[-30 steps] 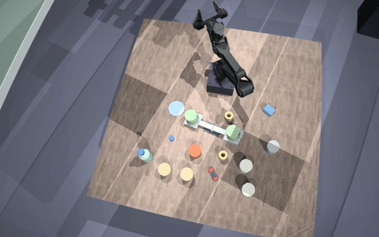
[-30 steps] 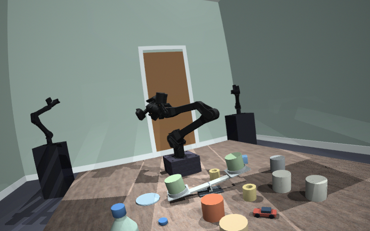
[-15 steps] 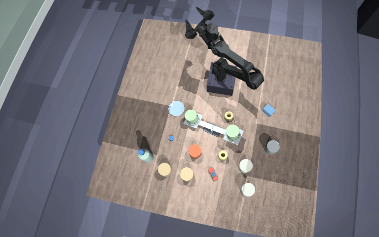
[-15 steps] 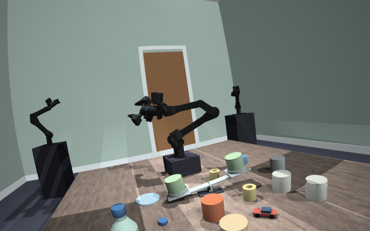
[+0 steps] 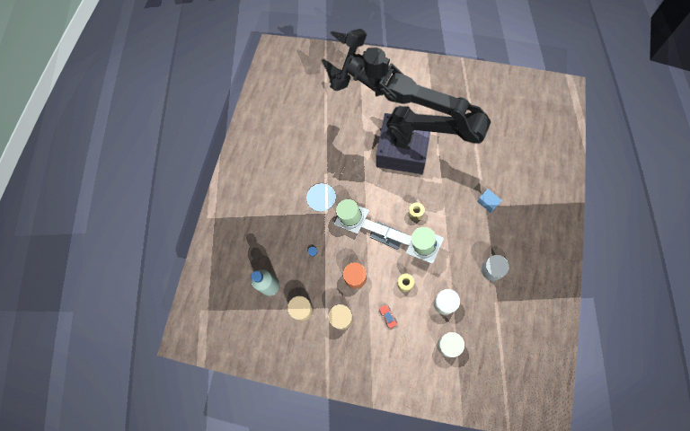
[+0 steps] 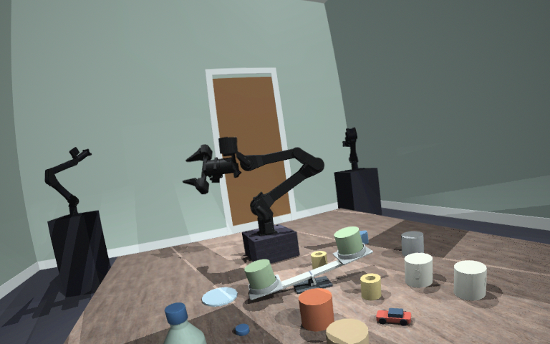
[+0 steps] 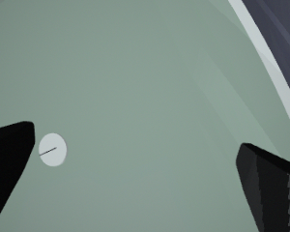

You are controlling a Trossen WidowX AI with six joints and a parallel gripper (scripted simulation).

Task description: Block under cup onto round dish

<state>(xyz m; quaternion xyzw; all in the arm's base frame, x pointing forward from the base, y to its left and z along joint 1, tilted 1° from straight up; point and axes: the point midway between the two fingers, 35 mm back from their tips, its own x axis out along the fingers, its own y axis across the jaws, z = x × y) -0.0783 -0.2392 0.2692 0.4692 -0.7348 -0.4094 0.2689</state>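
The grey block lies 380 mm ahead of my gripper tip, 170 mm to the left of it and 320 mm below it. From my gripper tip the other things lie so: pale blue round dish: 340 mm ahead, 50 mm to the left, 360 mm below; orange cylinder: 560 mm ahead, 230 mm to the left, 330 mm below; blue disc: 530 mm ahead, 90 mm to the left, 360 mm below.
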